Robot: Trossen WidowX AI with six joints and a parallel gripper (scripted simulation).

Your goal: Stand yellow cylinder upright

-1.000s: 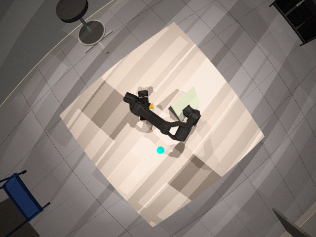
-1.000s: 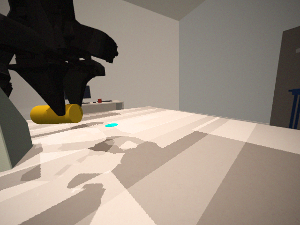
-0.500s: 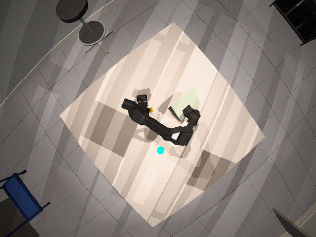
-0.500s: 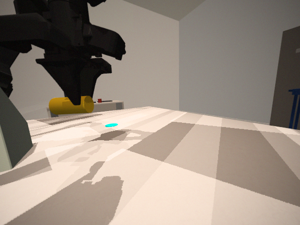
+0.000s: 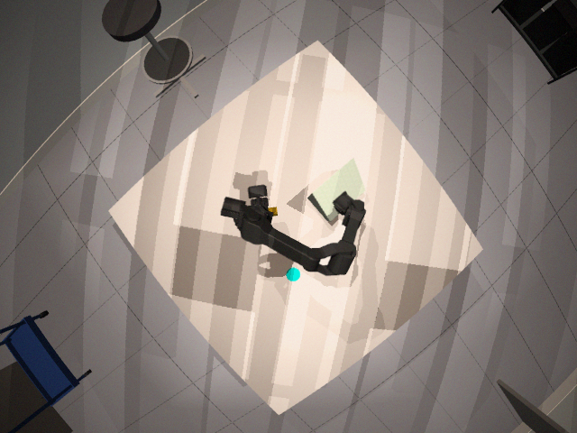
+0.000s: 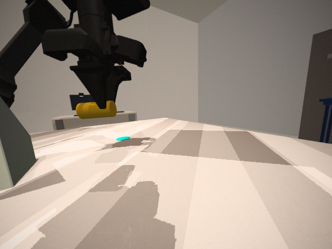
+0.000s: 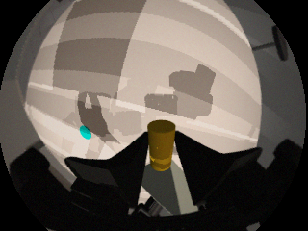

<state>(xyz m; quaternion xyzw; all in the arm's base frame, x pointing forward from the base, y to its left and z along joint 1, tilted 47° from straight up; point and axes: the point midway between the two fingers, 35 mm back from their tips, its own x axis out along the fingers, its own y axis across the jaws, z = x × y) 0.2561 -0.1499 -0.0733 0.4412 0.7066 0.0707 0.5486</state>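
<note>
My gripper tip is 8 cm short of the cyan circle, 27 cm to the right of it and 14 cm above it. From my gripper tip the other things lie so: yellow tall cylinder (2 cm behind, 1 cm to the left).
</note>
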